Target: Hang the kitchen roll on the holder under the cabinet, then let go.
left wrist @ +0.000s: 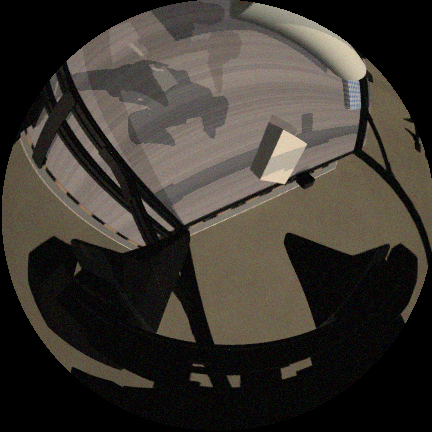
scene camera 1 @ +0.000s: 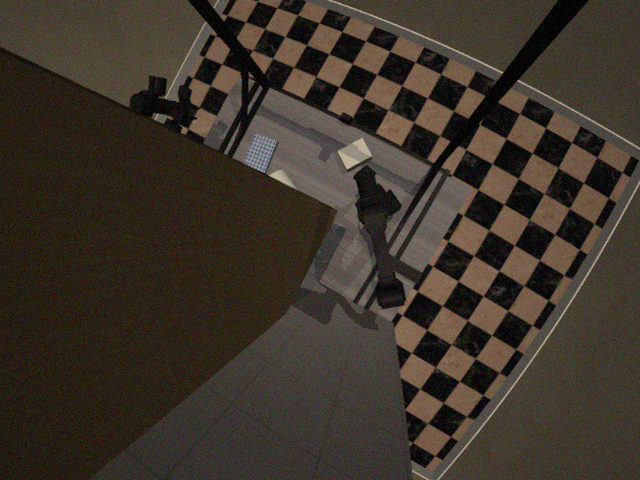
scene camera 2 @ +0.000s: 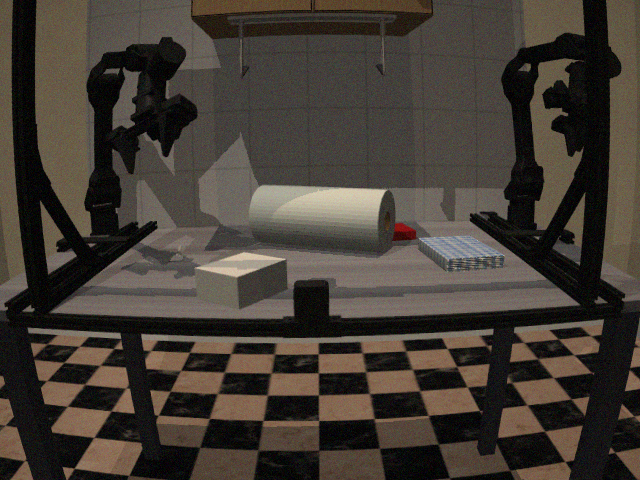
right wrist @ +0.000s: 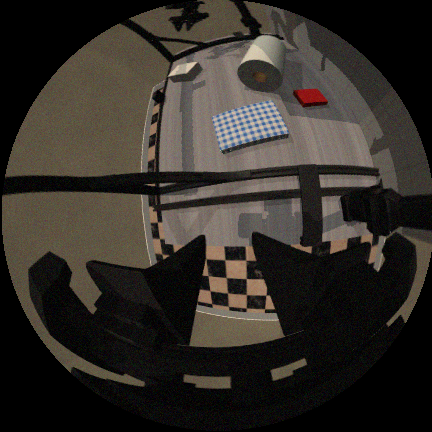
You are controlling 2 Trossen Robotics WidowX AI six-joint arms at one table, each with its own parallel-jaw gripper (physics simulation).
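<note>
The white kitchen roll lies on its side on the table, its brown core facing the right arm's side; in scene camera 1 the roll is mostly hidden by the cabinet. The holder, a bar with two hanging arms, is under the wooden cabinet and carries no roll. My left gripper is open and empty, raised above the table, apart from the roll. My right gripper is open and empty, raised beyond the checked cloth, partly behind a frame post in scene camera 2.
A cream box stands near the front edge. A blue checked cloth and a red block lie near the roll's core end. Black frame posts rise at the sides.
</note>
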